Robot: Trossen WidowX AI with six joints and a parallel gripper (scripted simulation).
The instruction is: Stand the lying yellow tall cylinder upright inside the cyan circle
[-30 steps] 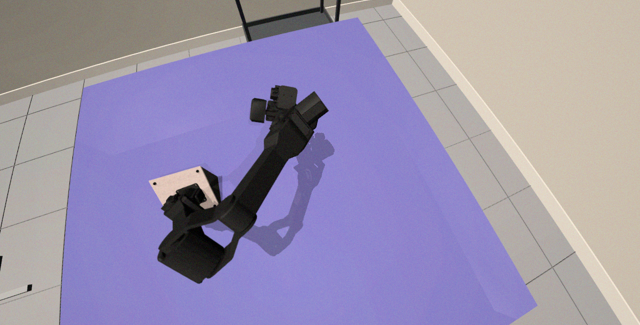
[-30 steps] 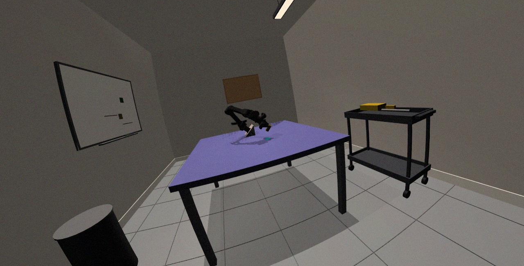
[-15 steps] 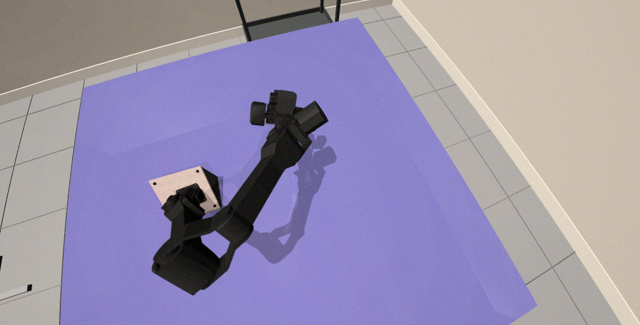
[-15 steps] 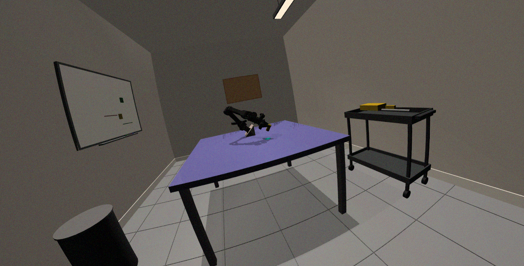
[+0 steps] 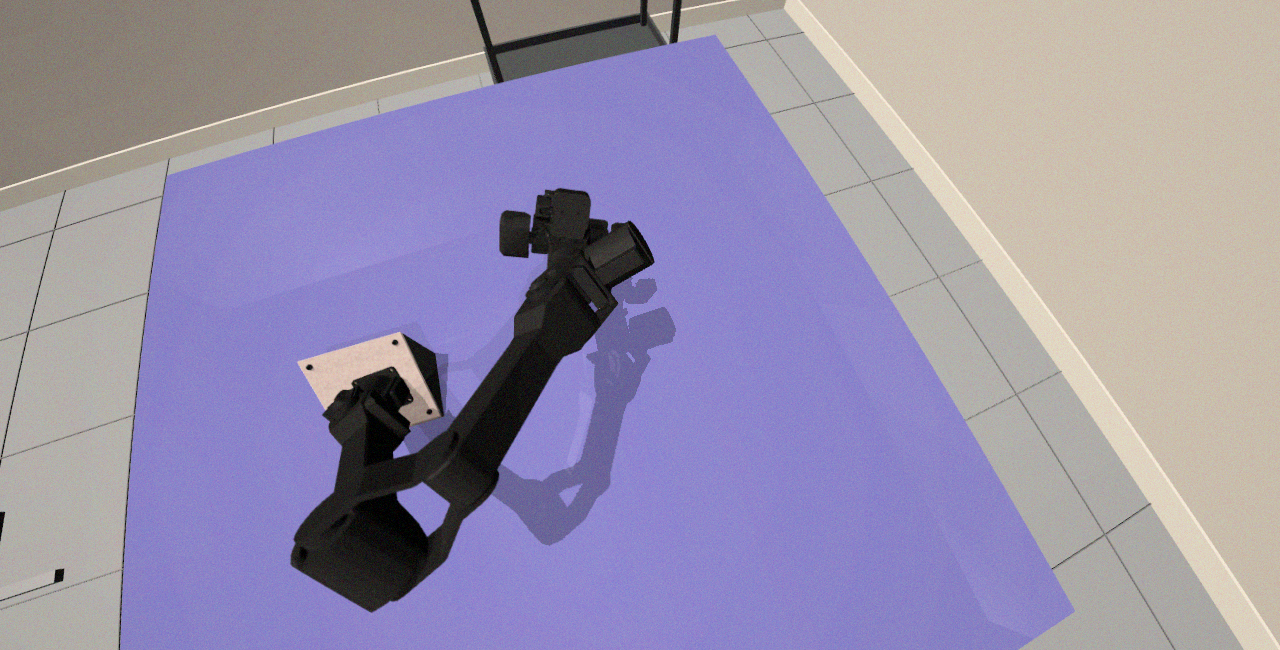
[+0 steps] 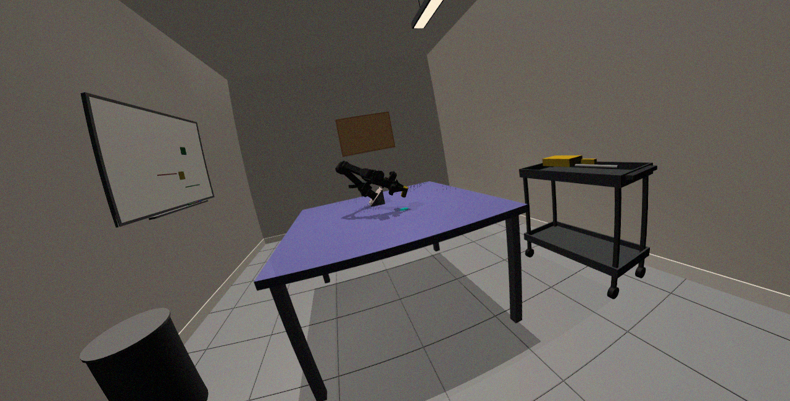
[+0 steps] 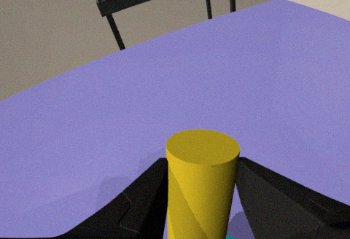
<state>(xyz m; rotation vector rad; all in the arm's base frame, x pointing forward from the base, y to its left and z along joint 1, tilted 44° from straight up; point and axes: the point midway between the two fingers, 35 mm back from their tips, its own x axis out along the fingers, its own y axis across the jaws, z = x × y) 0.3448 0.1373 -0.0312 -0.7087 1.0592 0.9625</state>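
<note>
Now: the cyan circle 130 mm below my gripper tip, 30 mm to the right of it and 10 mm behind it. Also, from my gripper tip: yellow tall cylinder (20 mm below, 10 mm to the right, 10 mm behind).
</note>
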